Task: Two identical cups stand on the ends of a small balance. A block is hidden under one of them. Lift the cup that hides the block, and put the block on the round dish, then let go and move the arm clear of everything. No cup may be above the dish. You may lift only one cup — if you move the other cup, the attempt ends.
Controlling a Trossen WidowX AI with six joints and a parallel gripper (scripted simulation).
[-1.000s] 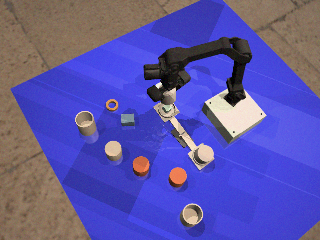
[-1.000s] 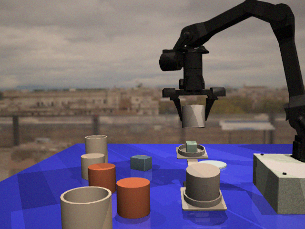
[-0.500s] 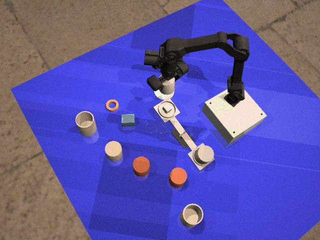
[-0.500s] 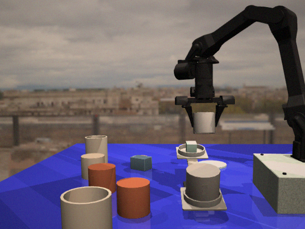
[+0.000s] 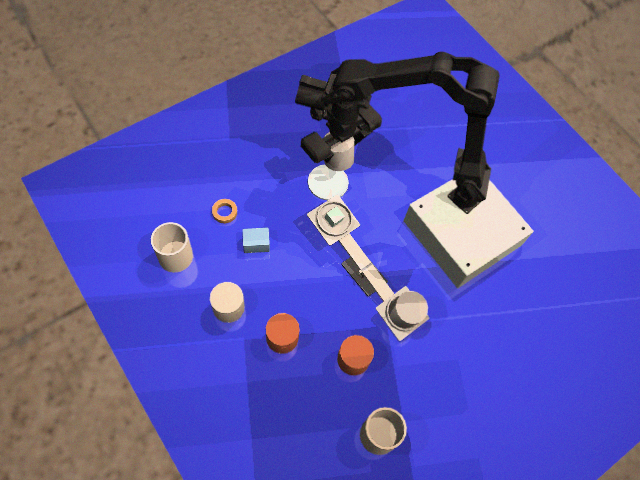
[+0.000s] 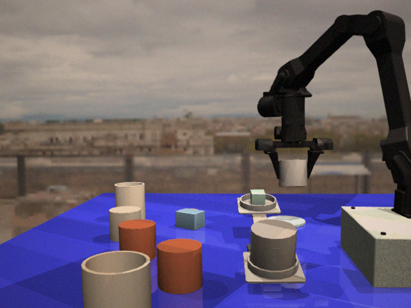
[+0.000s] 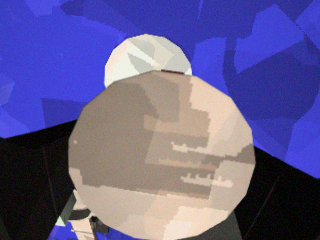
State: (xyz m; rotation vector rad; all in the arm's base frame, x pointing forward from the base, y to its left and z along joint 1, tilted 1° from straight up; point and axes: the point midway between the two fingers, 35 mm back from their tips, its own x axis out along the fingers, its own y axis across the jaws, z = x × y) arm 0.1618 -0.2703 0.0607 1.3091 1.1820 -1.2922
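My gripper tip is now 11 cm short of the pale green block, 11 cm to the right of it and 3 cm above it. Round my gripper tip: round pale dish: 2 cm ahead, 11 cm below.
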